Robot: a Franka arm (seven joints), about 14 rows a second.
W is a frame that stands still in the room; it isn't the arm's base.
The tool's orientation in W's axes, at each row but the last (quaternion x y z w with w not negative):
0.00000, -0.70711, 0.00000, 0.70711
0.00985, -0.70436, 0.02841, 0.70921
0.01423, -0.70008, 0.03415, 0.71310
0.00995, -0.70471, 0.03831, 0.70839
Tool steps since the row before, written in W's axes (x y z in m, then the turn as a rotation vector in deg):
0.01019, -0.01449, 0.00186, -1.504, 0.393, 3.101
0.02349, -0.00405, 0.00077, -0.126, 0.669, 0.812
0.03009, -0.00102, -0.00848, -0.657, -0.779, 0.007
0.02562, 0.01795, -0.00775, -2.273, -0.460, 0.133
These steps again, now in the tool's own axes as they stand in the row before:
0.00186, -0.01449, -0.01019, 3.101, 0.393, 1.504
0.00081, -0.00534, -0.02323, 0.829, 0.653, 0.096
-0.00798, -0.00285, -0.03011, -0.027, -0.732, 0.709
-0.00692, 0.01645, -0.02683, 0.106, -0.309, 2.300

